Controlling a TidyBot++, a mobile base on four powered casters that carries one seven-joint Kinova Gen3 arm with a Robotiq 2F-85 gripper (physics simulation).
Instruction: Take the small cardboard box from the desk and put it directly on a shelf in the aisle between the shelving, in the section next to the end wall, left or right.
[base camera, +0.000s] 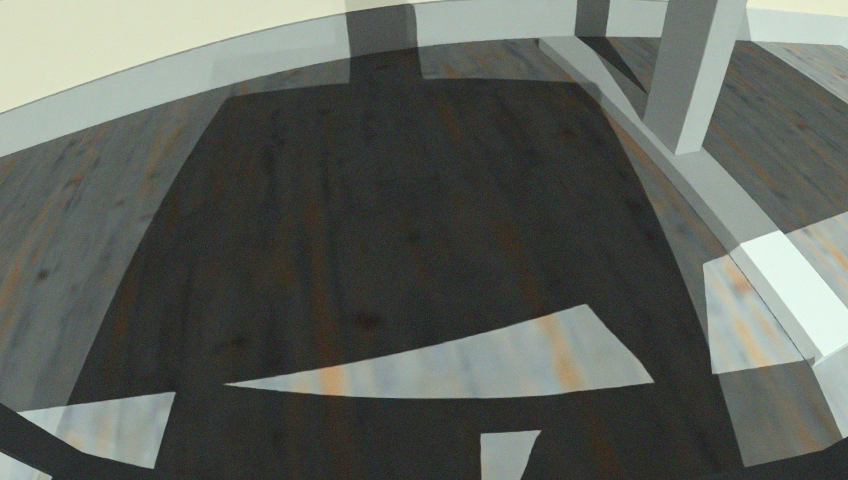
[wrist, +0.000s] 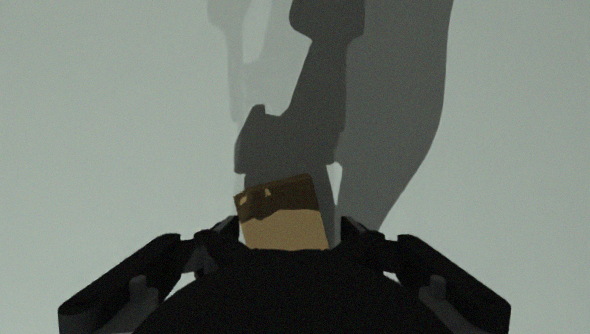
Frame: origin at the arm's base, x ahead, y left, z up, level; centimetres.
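Where they show: gripper, fingertip midpoint: (wrist: 290, 227).
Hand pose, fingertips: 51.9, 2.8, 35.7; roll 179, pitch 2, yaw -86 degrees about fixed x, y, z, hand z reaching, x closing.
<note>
Things, the pixels of their top centre, and the offset from my fingertips, as dx, dy, dz. "*": a spot on its surface instead. Level surfaces: height alone.
- small cardboard box, middle of its top: (wrist: 287, 244) -0.7, +0.1, +1.7
- pale desk top, its level: dz -3.3
- grey leg, surface spot: (base camera: 687, 77) * +5.2, -31.8, -62.1
- wooden floor, its level: dz -75.3
The small cardboard box (wrist: 287, 227) stands on the pale desk top (wrist: 125, 125) in the wrist view, turned slightly, with its far part in shadow. Its near part is hidden behind the black gripper body. My gripper (wrist: 290, 227) is open, with one finger on each side of the box. A small gap shows on both sides, a narrower one at the left. How far down the fingertips reach beside the box is hard to tell. The shelving does not show in either view.
In the base camera view, a grey leg (base camera: 687, 77) stands on a long floor beam (base camera: 731, 202) at the right. A cream wall (base camera: 148, 35) with a pale baseboard (base camera: 267, 47) runs across the back. Dark shadows lie on the wooden floor (base camera: 386, 208).
</note>
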